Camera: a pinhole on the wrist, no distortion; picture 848 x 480 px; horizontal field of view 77.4 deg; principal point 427.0 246.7 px. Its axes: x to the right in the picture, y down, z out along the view. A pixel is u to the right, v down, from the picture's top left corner.
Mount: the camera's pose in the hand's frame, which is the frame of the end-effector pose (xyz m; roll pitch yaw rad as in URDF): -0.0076 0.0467 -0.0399 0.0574 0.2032 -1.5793
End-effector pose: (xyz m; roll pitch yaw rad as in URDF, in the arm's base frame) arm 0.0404 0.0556 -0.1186 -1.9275 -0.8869 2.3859
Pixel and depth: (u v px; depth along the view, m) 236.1 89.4 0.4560
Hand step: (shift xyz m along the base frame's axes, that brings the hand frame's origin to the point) -0.3192 -0.1978 -0.2962
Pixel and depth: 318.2 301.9 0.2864
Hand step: -0.2290 -0.0887 -0.0788
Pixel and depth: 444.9 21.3 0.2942
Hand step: -0.1257 -0.1983 -0.1574
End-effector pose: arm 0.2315 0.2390 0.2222 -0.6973 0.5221 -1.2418
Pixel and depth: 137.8 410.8 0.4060
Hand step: 0.4378 -0.0427 0.1238
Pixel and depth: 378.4 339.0 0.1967
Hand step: 0.1348 -0.0235 0.0840
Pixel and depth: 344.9 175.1 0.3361
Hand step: 0.2160 0.0308 0.2159
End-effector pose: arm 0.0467 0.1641 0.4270 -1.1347 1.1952 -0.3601
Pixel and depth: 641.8 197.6 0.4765
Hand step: 0.3884 0.1190 0.2144
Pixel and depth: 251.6 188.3 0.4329
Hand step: 0.1894 0.3711 0.1040
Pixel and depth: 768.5 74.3 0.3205
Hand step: 0.2494 0.0264 0.2308
